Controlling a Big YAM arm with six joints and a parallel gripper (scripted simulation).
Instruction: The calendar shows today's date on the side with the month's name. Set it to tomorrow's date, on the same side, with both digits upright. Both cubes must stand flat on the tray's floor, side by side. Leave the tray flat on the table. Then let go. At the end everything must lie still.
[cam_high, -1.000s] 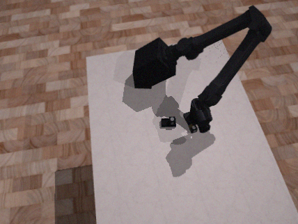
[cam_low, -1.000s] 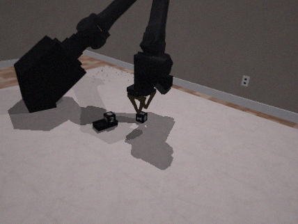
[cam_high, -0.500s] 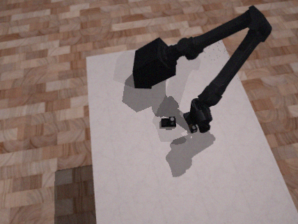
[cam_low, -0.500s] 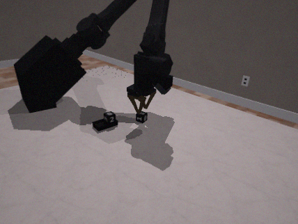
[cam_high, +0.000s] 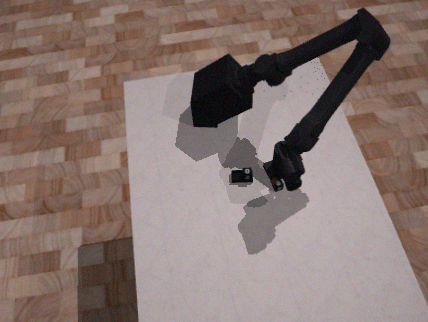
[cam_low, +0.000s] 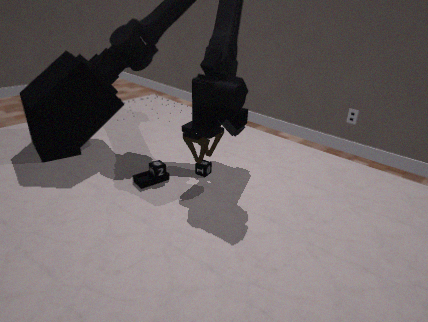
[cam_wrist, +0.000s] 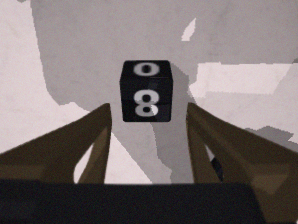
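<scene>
Right now the black digit cube is 30 mm below my hand. Also, from my hand: black tray: 120 mm to the right, 60 mm behind, 40 mm below.
</scene>
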